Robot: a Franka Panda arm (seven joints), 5 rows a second.
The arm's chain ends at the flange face. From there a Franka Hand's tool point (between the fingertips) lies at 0.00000 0.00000 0.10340 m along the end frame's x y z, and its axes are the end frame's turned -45 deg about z.
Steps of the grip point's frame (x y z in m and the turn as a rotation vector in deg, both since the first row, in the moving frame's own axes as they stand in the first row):
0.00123, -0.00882, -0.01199, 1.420, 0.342, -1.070
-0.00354, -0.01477, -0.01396, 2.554, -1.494, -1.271
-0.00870, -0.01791, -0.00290, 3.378, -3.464, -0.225
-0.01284, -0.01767, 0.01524, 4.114, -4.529, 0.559
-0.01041, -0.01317, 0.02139, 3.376, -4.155, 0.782
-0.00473, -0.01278, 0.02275, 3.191, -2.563, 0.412
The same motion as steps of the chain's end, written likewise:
-0.00397, -0.00487, -0.01196, 1.246, -0.762, -1.070
-0.00777, -0.00665, -0.01382, 0.750, -2.862, -1.271
-0.01010, -0.00664, -0.00253, -0.061, -4.838, -0.225
-0.01056, -0.00389, 0.01583, -0.293, -6.112, 0.559
-0.00707, -0.00288, 0.02184, -0.551, -5.325, 0.782
-0.00505, -0.00487, 0.02301, 0.444, -4.069, 0.412

